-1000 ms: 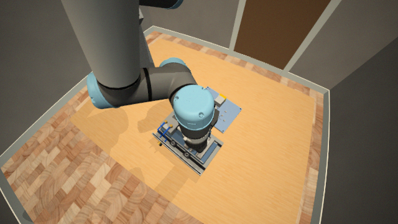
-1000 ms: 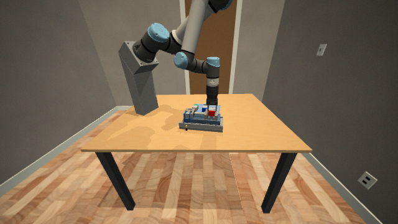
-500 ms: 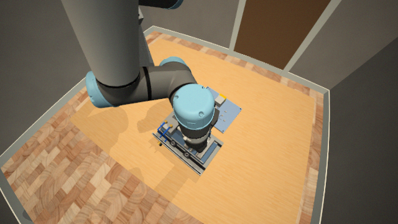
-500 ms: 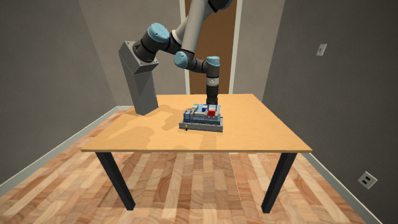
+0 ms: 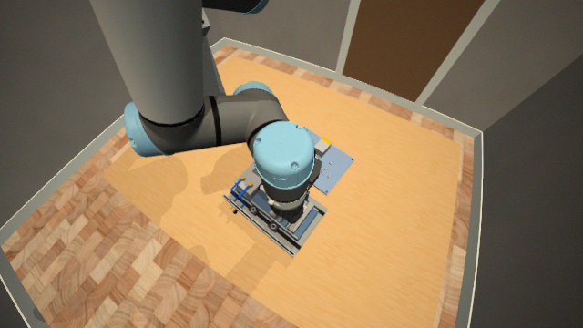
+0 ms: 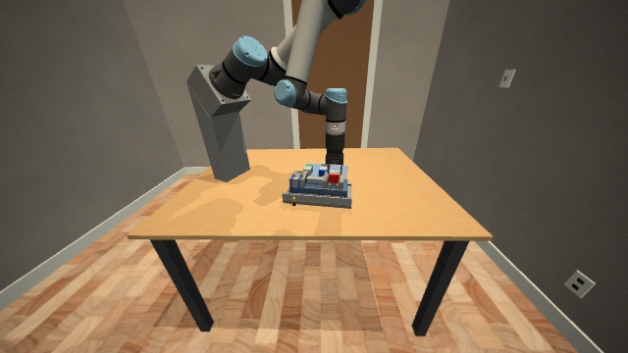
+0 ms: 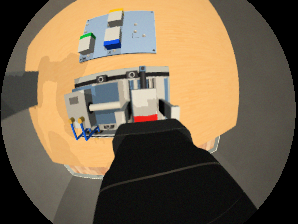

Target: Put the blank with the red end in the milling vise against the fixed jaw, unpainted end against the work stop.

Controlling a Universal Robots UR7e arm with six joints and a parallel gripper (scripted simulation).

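My gripper is now 30 mm above the red-ended blank. Also, from my hand: fixed jaw (50 mm below, 30 mm ahead, 20 mm to the right); then milling vise (90 mm below, 60 mm behind, 40 mm to the left); then work stop (40 mm to the left, 40 mm below, 30 mm ahead).
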